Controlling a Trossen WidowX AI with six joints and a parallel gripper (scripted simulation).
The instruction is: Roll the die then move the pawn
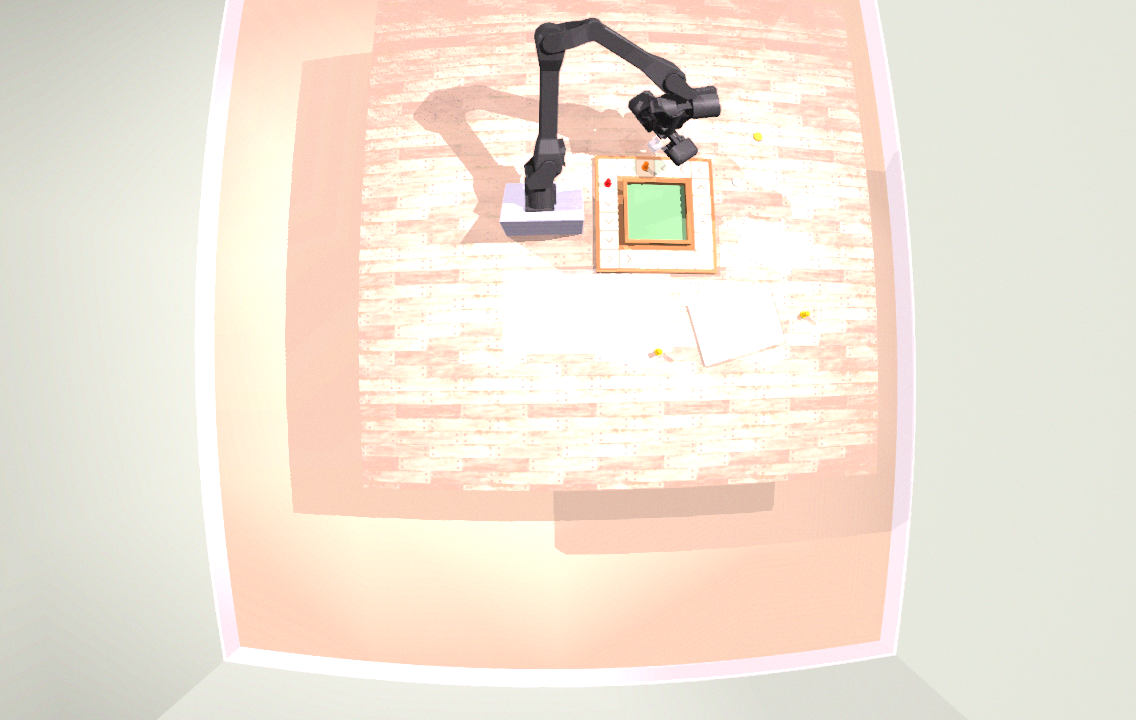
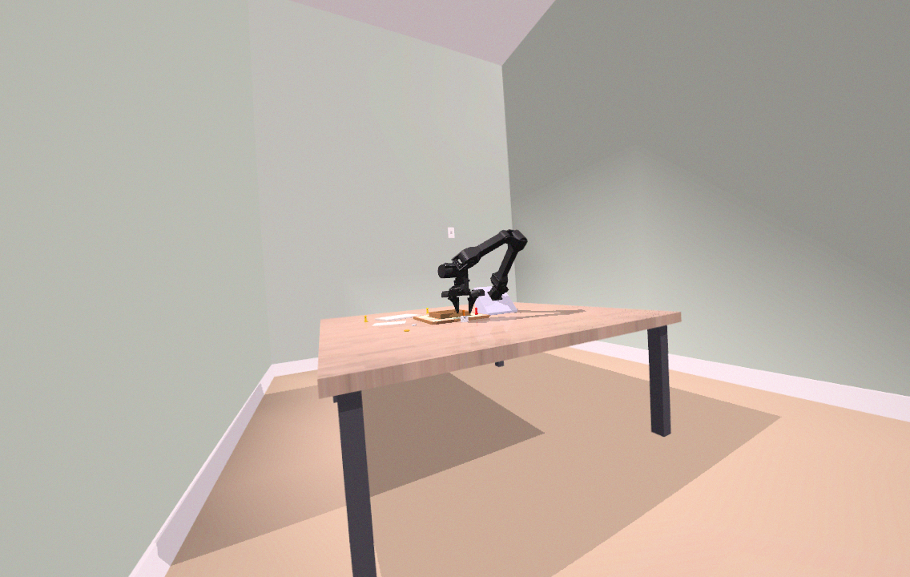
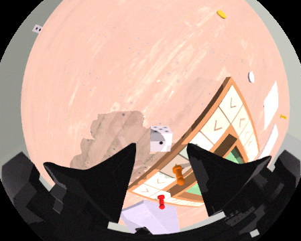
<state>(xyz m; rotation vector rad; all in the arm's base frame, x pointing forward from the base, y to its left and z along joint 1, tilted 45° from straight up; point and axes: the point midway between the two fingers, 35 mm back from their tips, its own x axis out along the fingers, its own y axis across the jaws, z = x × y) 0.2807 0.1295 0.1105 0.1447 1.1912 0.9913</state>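
My gripper tip is 2 cm above the white die. From my gripper tip the other things lie so: red pawn (12 cm behind, 10 cm to the right, 1 cm below); then orange pawn (3 cm behind, 6 cm to the right, 1 cm below).
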